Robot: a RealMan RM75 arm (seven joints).
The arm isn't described. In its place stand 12 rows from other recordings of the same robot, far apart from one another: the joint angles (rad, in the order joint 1, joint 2, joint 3, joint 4, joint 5, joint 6, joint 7), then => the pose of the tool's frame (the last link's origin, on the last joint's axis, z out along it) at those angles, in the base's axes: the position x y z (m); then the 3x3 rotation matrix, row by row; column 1 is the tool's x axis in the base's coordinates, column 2 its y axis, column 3 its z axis.
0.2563 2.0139 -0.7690 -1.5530 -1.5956 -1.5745 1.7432 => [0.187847 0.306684 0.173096], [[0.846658 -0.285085 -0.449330], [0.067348 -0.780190 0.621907], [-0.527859 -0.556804 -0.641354]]
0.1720 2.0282 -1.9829 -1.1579 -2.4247 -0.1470 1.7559 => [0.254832 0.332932 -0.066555], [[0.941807 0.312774 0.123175], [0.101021 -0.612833 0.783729], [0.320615 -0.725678 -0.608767]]
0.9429 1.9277 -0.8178 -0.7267 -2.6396 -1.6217 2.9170 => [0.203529 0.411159 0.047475], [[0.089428 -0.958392 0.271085], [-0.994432 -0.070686 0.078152], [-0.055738 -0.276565 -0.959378]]
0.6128 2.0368 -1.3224 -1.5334 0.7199 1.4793 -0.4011 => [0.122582 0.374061 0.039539], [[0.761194 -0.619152 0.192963], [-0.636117 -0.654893 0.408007], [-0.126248 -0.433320 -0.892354]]
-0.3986 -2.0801 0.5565 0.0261 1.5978 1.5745 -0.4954 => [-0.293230 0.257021 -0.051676], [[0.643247 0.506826 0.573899], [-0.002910 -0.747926 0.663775], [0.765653 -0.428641 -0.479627]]
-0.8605 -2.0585 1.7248 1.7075 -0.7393 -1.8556 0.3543 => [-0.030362 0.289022 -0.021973], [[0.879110 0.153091 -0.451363], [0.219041 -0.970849 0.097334], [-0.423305 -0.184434 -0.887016]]
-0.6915 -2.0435 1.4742 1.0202 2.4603 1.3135 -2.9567 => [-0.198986 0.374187 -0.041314], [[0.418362 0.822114 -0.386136], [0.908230 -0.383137 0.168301], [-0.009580 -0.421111 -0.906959]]
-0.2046 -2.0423 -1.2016 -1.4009 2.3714 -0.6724 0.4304 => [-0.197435 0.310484 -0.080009], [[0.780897 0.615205 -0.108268], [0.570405 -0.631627 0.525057], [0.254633 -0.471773 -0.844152]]
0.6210 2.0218 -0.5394 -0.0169 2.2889 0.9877 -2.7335 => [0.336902 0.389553 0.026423], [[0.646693 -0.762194 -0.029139], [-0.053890 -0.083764 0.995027], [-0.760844 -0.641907 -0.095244]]
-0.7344 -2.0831 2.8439 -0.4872 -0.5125 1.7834 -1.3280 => [-0.255362 0.329069 0.006447], [[0.539967 0.607919 0.582126], [0.431884 -0.793744 0.428307], [0.722435 0.020140 -0.691146]]
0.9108 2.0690 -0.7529 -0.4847 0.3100 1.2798 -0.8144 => [0.257640 0.383010 -0.042061], [[0.499017 -0.788967 0.358487], [-0.855499 -0.514481 0.058580], [0.138217 -0.335918 -0.931695]]
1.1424 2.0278 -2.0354 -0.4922 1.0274 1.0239 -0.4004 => [0.155529 0.396120 -0.112569], [[0.686224 -0.469872 0.555264], [-0.624512 -0.771964 0.118558], [0.372937 -0.428127 -0.823180]]
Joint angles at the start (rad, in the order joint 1, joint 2, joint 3, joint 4, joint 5, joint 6, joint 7):
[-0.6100, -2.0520, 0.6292, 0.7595, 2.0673, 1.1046, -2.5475]
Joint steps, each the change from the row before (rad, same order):
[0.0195, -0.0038, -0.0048, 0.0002, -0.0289, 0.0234, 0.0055]
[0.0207, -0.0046, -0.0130, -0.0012, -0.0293, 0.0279, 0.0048]
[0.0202, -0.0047, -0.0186, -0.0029, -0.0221, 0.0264, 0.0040]
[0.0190, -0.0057, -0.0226, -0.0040, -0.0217, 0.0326, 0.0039]
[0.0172, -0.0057, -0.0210, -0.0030, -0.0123, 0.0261, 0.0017]
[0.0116, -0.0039, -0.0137, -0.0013, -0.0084, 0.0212, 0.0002]
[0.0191, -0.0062, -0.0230, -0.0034, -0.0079, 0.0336, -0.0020]
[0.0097, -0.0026, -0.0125, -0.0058, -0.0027, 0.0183, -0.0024]
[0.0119, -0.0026, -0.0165, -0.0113, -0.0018, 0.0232, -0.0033]
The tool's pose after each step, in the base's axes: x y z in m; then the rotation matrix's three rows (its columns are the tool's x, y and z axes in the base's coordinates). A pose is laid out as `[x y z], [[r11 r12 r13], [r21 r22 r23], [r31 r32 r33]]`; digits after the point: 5 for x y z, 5 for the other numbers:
[-0.28218 0.40434 0.05419], [[-0.09220 0.98936 0.11253], [0.70180 -0.01560 0.71221], [0.70638 0.14464 -0.69289]]
[-0.28566 0.39708 0.05397], [[-0.12530 0.98240 0.13852], [0.70013 -0.01137 0.71393], [0.70294 0.18644 -0.68638]]
[-0.29030 0.38954 0.05404], [[-0.15962 0.97429 0.15901], [0.69641 -0.00303 0.71764], [0.69967 0.22529 -0.67802]]
[-0.29403 0.38159 0.05386], [[-0.19507 0.96322 0.18480], [0.69366 0.00229 0.72030], [0.69339 0.26870 -0.66859]]
[-0.29815 0.37425 0.05348], [[-0.22545 0.95325 0.20122], [0.69048 0.01063 0.72327], [0.68732 0.30200 -0.66060]]
[-0.30032 0.36904 0.05320], [[-0.24500 0.94539 0.21498], [0.68993 0.01422 0.72373], [0.68115 0.32563 -0.65574]]
[-0.30452 0.36010 0.05228], [[-0.27738 0.93205 0.23311], [0.68975 0.02428 0.72364], [0.66881 0.36151 -0.64962]]
[-0.30696 0.35507 0.05113], [[-0.29712 0.92348 0.24271], [0.69091 0.03248 0.72221], [0.65906 0.38227 -0.64769]]
[-0.31029 0.34842 0.04908], [[-0.32390 0.91118 0.25462], [0.69298 0.04527 0.71953], [0.64410 0.40951 -0.64610]]

